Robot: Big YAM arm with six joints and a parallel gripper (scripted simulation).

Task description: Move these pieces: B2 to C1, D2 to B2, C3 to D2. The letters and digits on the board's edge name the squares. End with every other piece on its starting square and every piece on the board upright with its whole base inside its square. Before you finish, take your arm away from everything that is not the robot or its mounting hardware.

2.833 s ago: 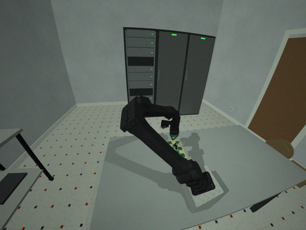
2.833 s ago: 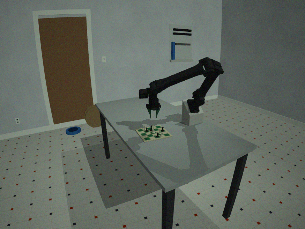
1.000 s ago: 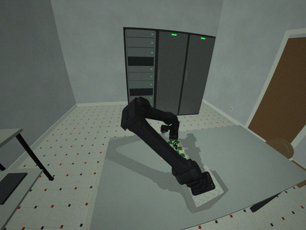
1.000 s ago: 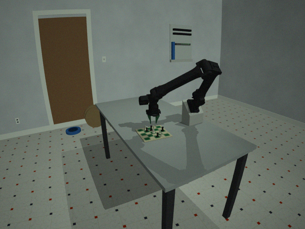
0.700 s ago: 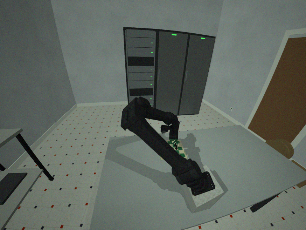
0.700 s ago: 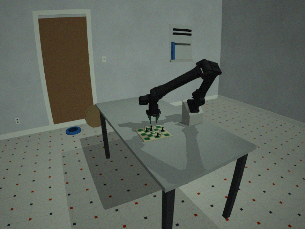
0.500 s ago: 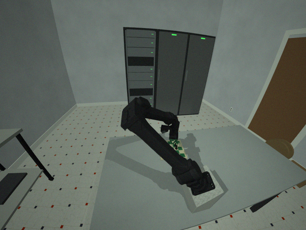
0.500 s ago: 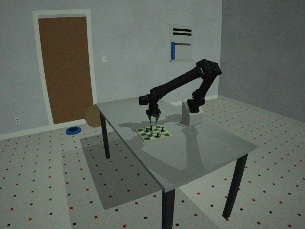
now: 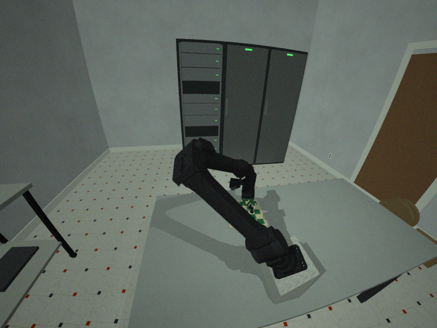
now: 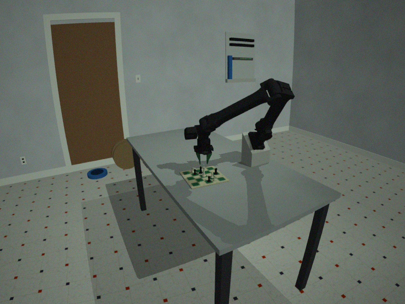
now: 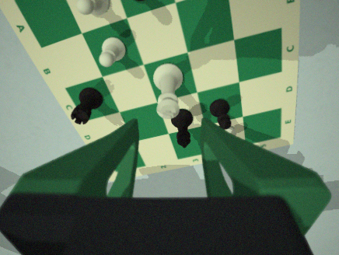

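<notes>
Right now my hand is 50 mm above the tall white piece. From my hand the other things lie so: chessboard: 90 mm below.
</notes>
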